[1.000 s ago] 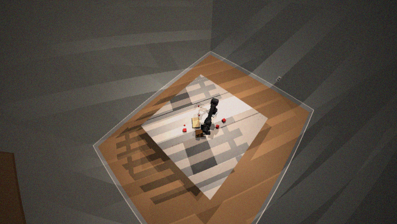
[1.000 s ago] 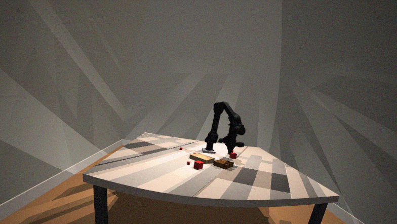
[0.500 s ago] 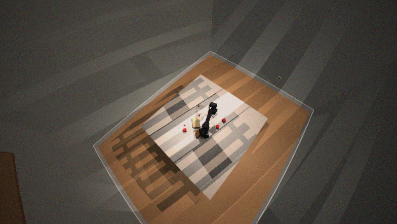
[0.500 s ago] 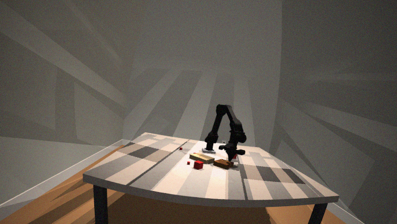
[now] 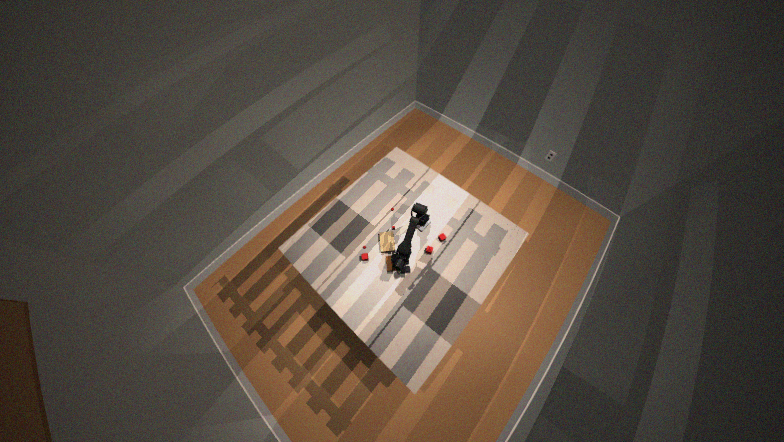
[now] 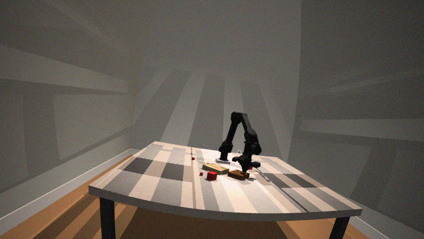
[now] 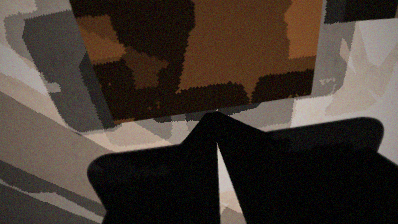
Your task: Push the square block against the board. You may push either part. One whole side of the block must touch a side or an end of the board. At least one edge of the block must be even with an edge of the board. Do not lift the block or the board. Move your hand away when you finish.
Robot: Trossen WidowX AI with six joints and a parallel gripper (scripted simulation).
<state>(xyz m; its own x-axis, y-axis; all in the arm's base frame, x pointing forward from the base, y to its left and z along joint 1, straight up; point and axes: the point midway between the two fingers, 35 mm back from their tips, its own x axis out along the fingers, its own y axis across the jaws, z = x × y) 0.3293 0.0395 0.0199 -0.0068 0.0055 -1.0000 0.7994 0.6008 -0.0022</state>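
Now: the square block 50 mm to the right of my gripper tip, 40 mm ahead of it and 10 mm above it. From my gripper tip the other things lie so: light tan board 170 mm to the right, 70 mm behind, 10 mm above.
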